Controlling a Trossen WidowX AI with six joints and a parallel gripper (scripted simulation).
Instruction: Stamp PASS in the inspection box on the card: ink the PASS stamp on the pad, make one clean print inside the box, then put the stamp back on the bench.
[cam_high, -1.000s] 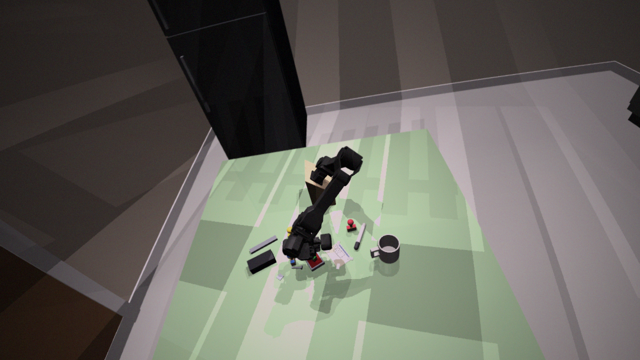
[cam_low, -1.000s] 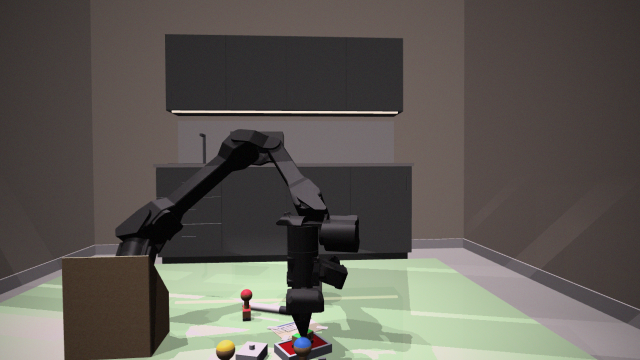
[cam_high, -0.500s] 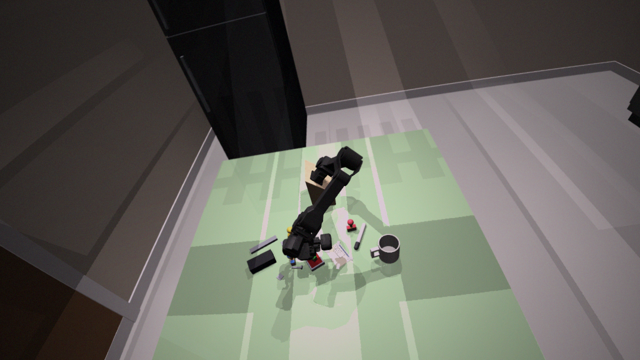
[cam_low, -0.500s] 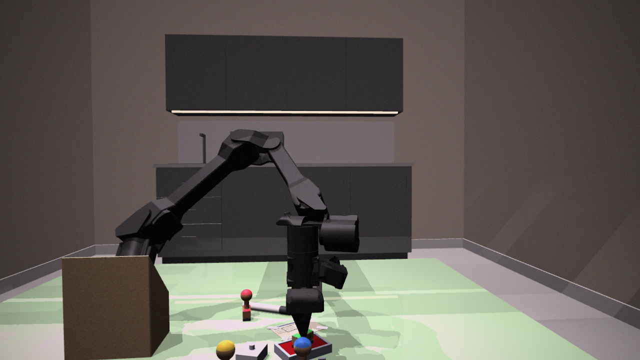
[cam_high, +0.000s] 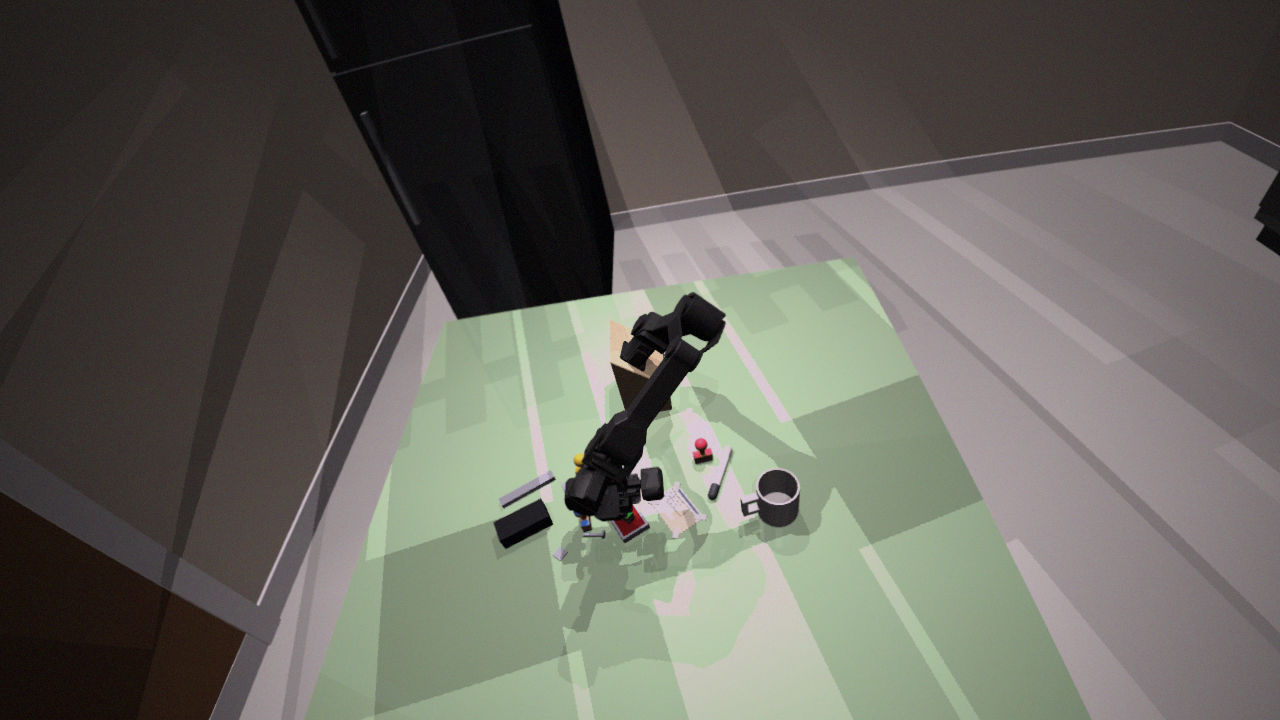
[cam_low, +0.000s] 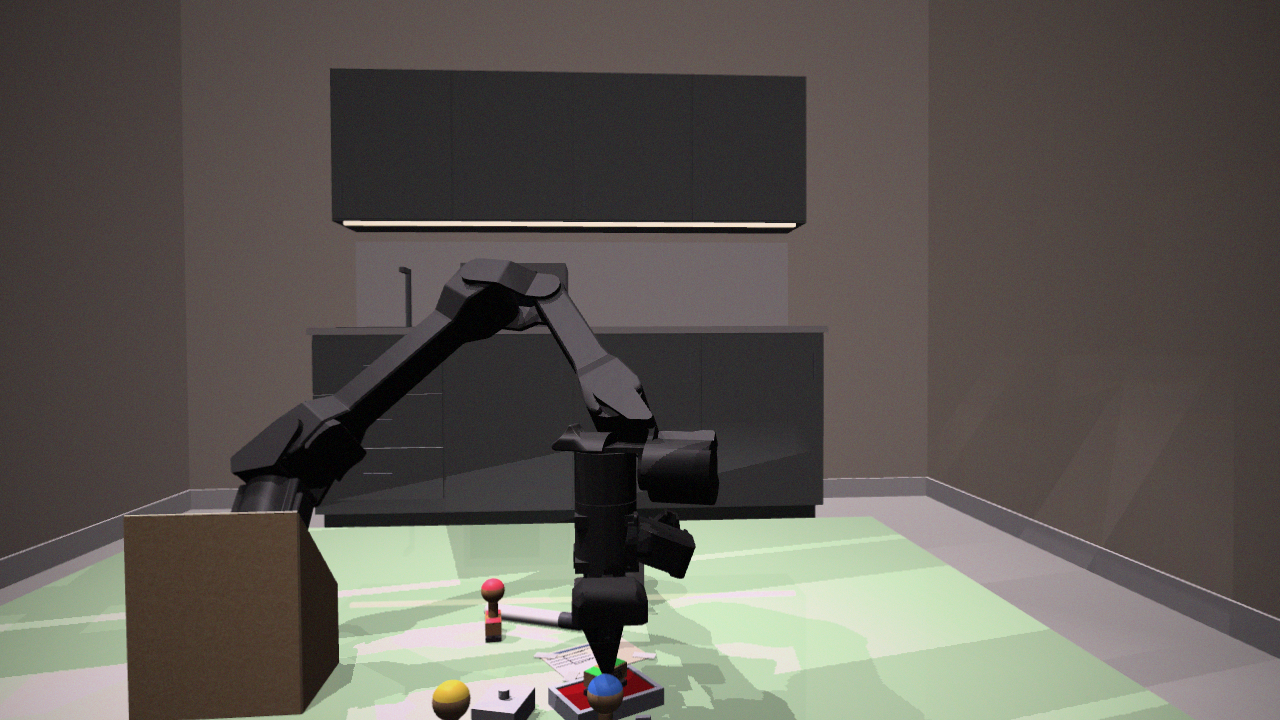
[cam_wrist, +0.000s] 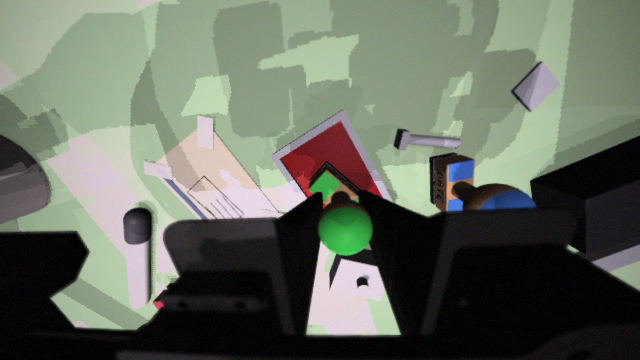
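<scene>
The red ink pad is 30 mm below my gripper tip. Round my gripper tip: blue-knobbed stamp (80 mm to the right, 20 mm below, 10 mm ahead); then bolt (50 mm to the right, 40 mm ahead, 30 mm below); then green-knobbed PASS stamp (right at my gripper tip).
</scene>
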